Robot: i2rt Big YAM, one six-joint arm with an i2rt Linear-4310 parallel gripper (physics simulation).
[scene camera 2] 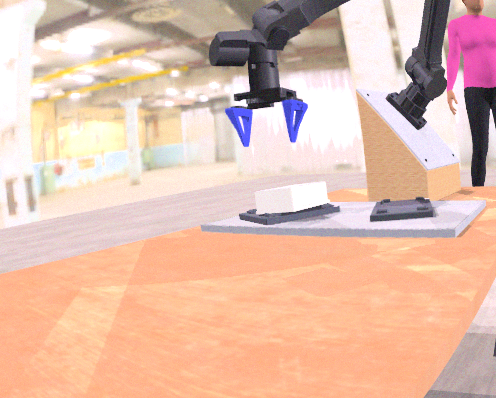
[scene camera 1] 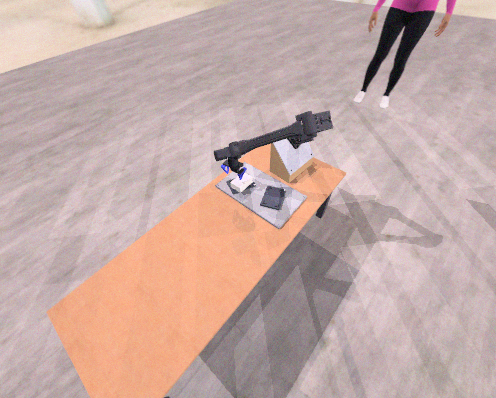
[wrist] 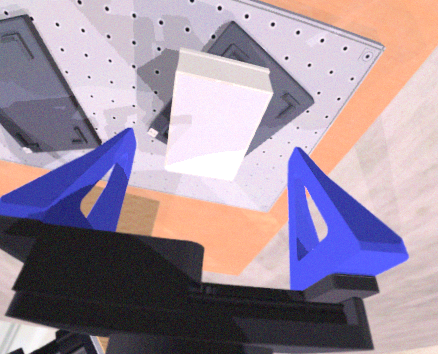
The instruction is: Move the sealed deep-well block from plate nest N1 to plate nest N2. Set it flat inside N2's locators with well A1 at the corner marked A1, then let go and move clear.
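Frame: origin at the arm's base, x ahead, y left, z up, level; metres.
Seen in the pictures: gripper, fingertip midpoint: (scene camera 2: 269,144) (scene camera 1: 234,176) (wrist: 213,144); arm's base, origin of the base link: (scene camera 2: 405,112) (scene camera 1: 293,138) (wrist: 93,338).
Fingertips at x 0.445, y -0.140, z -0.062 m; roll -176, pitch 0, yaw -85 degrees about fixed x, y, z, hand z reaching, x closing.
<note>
Pixels of each thing's middle, then the offset from my fingertips to it. Level surfaces: height alone.
- white sealed block, body centre: (wrist: 210,124) (scene camera 2: 293,197) (scene camera 1: 241,182) dx -0.064, dy +0.000, dz -0.104 m
- dark nest N1, body centre: (wrist: 225,117) (scene camera 2: 289,211) (scene camera 1: 240,183) dx -0.071, dy -0.016, dz -0.132 m
- grey perforated plate, body centre: (wrist: 115,107) (scene camera 2: 356,216) (scene camera 1: 259,191) dx -0.095, dy +0.119, dz -0.146 m
- orange table, its level: dz -0.153 m
The white sealed block (scene camera 1: 242,183) (scene camera 2: 291,197) (wrist: 215,125) rests on the dark nest N1 (scene camera 2: 270,218) (wrist: 280,82). It is turned out of line with the nest, whose corners stick out around it; whether it lies on top of the locators cannot be told. The other dark nest, N2 (scene camera 1: 273,198) (scene camera 2: 402,210) (wrist: 40,95), is empty, with raised corner locators. My gripper (scene camera 1: 234,176) (scene camera 2: 270,144) (wrist: 213,144) is open and empty, pointing down above the block and clear of it, offset to the left in the scene camera 2 view. The A1 marks are not readable.
Both nests stand on a grey perforated plate (scene camera 1: 280,220) (scene camera 2: 325,232) (wrist: 345,75) on the orange table (scene camera 1: 165,270) (scene camera 2: 200,310). The wooden wedge (scene camera 1: 280,165) (scene camera 2: 395,165) carrying the arm's base stands behind the plate. A person (scene camera 1: 400,45) (scene camera 2: 477,65) stands beyond the table.
</note>
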